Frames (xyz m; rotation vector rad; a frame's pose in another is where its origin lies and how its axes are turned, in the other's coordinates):
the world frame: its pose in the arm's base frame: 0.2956 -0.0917 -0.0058 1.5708 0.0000 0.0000
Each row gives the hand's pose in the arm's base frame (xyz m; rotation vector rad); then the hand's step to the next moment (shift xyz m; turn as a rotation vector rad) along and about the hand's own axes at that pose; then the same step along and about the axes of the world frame.
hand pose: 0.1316 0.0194 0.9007 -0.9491 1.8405 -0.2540
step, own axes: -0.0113 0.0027 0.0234 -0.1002 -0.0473 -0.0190
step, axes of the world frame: 0.0206 -0.0048 -0.0153 0.0256 0.1039 -0.0345
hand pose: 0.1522 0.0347 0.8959 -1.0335 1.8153 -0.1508
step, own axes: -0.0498 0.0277 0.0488 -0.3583 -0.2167 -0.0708
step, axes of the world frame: 0.0299 -0.0037 -0.0687 0.1168 0.3976 -0.0927
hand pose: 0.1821 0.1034 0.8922 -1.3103 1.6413 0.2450
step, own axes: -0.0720 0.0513 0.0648 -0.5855 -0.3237 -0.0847
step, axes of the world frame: -0.0112 0.0033 -0.1090 0.1830 0.6223 -0.1843
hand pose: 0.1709 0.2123 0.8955 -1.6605 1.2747 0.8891
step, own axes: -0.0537 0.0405 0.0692 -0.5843 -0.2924 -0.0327
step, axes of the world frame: -0.0547 0.0129 -0.0784 0.1507 0.5946 -0.2275
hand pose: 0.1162 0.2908 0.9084 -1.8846 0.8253 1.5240
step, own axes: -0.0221 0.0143 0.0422 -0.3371 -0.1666 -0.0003
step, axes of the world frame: -0.0409 0.0131 -0.0251 0.0737 0.3395 -0.1439
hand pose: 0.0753 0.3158 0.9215 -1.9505 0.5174 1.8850
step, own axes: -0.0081 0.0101 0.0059 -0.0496 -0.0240 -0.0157
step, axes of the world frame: -0.0105 0.0078 0.0057 0.0240 0.0504 -0.0128
